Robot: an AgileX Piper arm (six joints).
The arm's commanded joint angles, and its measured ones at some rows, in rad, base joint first. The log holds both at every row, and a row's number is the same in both.
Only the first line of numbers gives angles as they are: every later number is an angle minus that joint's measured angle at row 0.
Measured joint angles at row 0:
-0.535, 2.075, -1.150, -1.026, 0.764, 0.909
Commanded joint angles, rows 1 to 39:
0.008, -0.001, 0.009, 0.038, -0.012, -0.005
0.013, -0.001, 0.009, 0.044, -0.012, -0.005
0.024, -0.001, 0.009, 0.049, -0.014, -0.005
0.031, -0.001, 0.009, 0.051, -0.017, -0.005
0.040, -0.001, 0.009, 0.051, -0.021, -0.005
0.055, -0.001, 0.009, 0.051, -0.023, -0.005
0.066, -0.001, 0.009, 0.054, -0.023, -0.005
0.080, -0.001, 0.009, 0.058, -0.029, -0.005
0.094, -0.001, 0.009, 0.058, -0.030, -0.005
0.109, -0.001, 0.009, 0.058, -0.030, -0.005
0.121, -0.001, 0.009, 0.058, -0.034, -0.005
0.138, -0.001, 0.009, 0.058, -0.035, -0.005
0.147, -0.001, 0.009, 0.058, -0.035, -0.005
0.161, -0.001, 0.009, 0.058, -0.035, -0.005
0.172, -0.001, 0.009, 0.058, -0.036, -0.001
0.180, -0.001, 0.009, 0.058, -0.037, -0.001
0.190, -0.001, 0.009, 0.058, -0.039, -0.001
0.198, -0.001, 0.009, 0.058, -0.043, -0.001
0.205, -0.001, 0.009, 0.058, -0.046, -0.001
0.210, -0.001, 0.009, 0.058, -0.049, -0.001
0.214, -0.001, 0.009, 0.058, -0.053, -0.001
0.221, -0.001, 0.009, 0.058, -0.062, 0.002
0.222, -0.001, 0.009, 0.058, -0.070, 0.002
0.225, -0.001, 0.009, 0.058, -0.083, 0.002
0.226, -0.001, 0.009, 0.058, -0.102, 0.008
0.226, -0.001, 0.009, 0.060, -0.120, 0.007
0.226, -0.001, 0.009, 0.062, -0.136, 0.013
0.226, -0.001, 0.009, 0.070, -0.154, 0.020
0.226, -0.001, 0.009, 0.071, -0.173, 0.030
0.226, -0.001, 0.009, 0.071, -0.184, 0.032
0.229, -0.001, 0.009, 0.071, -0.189, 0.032
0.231, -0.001, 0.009, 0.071, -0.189, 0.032
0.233, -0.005, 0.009, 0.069, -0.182, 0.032
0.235, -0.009, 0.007, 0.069, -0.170, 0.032
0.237, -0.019, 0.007, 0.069, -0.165, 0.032
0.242, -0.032, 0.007, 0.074, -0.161, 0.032
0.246, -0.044, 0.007, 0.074, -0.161, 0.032
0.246, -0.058, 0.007, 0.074, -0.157, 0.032
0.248, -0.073, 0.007, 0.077, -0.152, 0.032
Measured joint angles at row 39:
0.227, -0.022, 0.005, 0.049, -0.119, 0.025
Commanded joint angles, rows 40 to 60:
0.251, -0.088, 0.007, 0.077, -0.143, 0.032
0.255, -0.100, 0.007, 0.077, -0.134, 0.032
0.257, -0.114, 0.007, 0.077, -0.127, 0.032
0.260, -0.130, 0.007, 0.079, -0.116, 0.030
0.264, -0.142, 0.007, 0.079, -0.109, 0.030
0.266, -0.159, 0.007, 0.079, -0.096, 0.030
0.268, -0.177, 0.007, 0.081, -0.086, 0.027
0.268, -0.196, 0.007, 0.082, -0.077, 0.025
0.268, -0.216, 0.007, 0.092, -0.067, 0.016
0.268, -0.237, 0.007, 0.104, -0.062, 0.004
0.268, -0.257, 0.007, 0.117, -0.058, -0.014
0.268, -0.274, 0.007, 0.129, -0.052, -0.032
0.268, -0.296, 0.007, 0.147, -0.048, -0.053
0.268, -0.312, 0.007, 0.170, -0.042, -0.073
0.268, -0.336, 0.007, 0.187, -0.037, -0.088
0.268, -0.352, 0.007, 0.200, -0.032, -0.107
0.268, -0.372, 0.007, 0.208, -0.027, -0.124
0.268, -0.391, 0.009, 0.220, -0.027, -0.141
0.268, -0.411, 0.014, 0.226, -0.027, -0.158
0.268, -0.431, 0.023, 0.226, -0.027, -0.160
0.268, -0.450, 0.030, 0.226, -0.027, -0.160
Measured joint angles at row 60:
0.264, -0.378, 0.007, 0.208, -0.039, -0.124
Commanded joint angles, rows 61 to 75:
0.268, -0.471, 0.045, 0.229, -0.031, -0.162
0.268, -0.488, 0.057, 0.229, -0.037, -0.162
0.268, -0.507, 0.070, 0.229, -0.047, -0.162
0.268, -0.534, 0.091, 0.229, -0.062, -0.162
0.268, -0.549, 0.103, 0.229, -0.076, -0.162
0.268, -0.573, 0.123, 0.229, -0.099, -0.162
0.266, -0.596, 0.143, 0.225, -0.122, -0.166
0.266, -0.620, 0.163, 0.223, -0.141, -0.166
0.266, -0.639, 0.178, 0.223, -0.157, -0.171
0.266, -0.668, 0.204, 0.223, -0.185, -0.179
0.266, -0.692, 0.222, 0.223, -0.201, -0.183
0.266, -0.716, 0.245, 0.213, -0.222, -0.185
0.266, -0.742, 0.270, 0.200, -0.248, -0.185
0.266, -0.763, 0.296, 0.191, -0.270, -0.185
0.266, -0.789, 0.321, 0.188, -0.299, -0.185
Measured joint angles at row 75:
0.264, -0.701, 0.239, 0.222, -0.202, -0.172
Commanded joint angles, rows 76 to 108:
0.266, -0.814, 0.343, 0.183, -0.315, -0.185
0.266, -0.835, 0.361, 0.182, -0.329, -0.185
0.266, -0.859, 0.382, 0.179, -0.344, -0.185
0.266, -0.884, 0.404, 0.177, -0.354, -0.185
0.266, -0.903, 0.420, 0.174, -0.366, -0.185
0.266, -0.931, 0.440, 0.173, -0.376, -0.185
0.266, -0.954, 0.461, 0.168, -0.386, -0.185
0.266, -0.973, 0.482, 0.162, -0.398, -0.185
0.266, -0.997, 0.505, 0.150, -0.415, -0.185
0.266, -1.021, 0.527, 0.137, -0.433, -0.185
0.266, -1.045, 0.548, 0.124, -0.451, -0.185
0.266, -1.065, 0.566, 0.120, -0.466, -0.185
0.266, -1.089, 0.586, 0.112, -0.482, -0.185
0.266, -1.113, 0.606, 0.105, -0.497, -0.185
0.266, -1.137, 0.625, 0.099, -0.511, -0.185
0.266, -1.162, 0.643, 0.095, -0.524, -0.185
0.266, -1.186, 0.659, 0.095, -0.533, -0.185
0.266, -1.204, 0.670, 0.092, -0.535, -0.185
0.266, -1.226, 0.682, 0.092, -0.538, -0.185
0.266, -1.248, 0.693, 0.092, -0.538, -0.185
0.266, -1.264, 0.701, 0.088, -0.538, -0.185
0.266, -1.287, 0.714, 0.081, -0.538, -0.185
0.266, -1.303, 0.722, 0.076, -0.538, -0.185
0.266, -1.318, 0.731, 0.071, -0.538, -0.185
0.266, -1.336, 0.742, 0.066, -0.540, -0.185
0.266, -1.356, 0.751, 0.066, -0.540, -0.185
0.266, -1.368, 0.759, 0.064, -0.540, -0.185
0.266, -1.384, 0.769, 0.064, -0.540, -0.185
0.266, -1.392, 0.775, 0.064, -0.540, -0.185
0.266, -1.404, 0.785, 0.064, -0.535, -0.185
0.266, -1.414, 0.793, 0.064, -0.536, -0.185
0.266, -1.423, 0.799, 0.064, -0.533, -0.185
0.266, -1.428, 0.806, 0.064, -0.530, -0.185
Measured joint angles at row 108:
0.264, -1.396, 0.779, 0.073, -0.530, -0.180
